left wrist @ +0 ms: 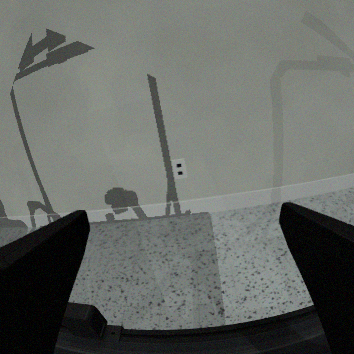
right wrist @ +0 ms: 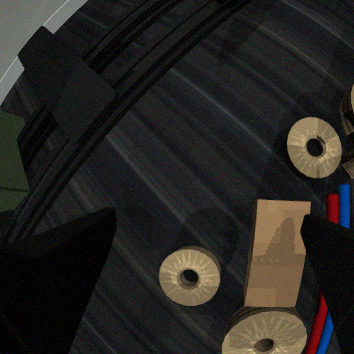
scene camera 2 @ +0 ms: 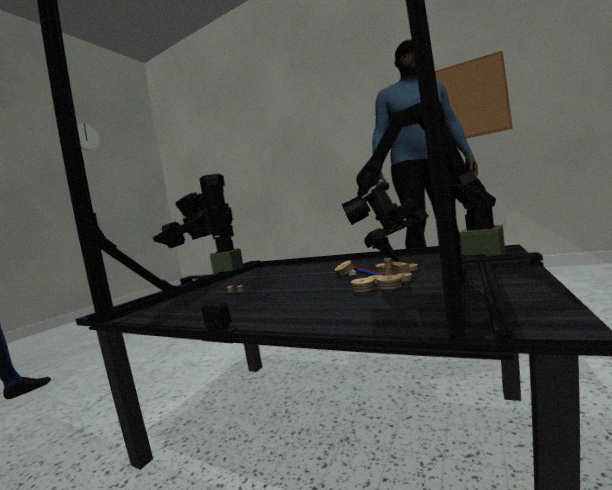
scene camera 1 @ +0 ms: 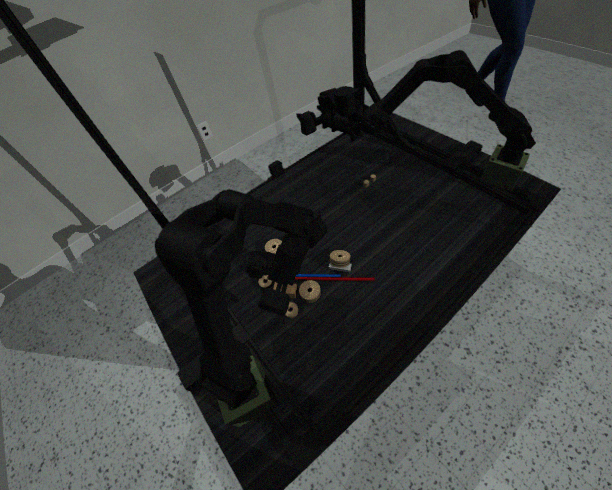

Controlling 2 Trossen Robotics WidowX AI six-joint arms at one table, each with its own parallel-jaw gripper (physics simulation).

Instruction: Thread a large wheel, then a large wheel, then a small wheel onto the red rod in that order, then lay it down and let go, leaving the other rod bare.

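Pixels of known places: left gripper, fingertip midpoint: (left wrist: 185,217) (scene camera 2: 166,234) (scene camera 1: 307,111); right gripper, fingertip midpoint: (right wrist: 213,222) (scene camera 2: 412,254); left arm's base, origin of the base link: (scene camera 2: 225,251) (scene camera 1: 509,156); right arm's base, origin of the base link: (scene camera 2: 481,228) (scene camera 1: 239,388).
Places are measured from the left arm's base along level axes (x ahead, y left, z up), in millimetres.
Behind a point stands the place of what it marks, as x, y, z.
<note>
The red rod (scene camera 1: 357,279) {579, -196, -94} (right wrist: 332,201) {697, -381, -92} lies beside the shorter-looking blue rod (scene camera 1: 319,276) {628, -288, -94} (right wrist: 344,200) {689, -386, -92}; both look bare where visible. One large wheel (scene camera 1: 302,293) {699, -289, -81} (right wrist: 285,329) {677, -298, -81} lies flat by the wooden block. Another large wheel (scene camera 1: 333,256) {566, -282, -68} (scene camera 2: 343,267) {558, -296, -73} leans on a pale metallic piece, and a third (scene camera 1: 268,247) {638, -470, -82} lies farther back. Small wheels (right wrist: 172,280) {757, -284, -88} (right wrist: 298,150) {735, -395, -88} lie flat around the block. My right gripper (scene camera 1: 270,286) {756, -334, -52} (right wrist: 213,222) {756, -334, -52} is open and empty, low above the wheels and block. My left gripper (scene camera 1: 307,124) (scene camera 2: 168,234) {219, -616, 104} (left wrist: 185,217) {219, -616, 104} is open and empty, far away.
The wooden block (scene camera 1: 291,290) {712, -315, -72} (right wrist: 280,250) {717, -339, -72} lies between the small wheels and the rods. Two tiny wooden pieces (scene camera 1: 366,183) {251, -365, -85} (scene camera 1: 373,177) {213, -359, -84} stand apart toward the left arm. Dark frame posts (scene camera 1: 358,45) {-52, -579, 223} (scene camera 2: 434,153) {774, -782, 148} rise at the table edge.
</note>
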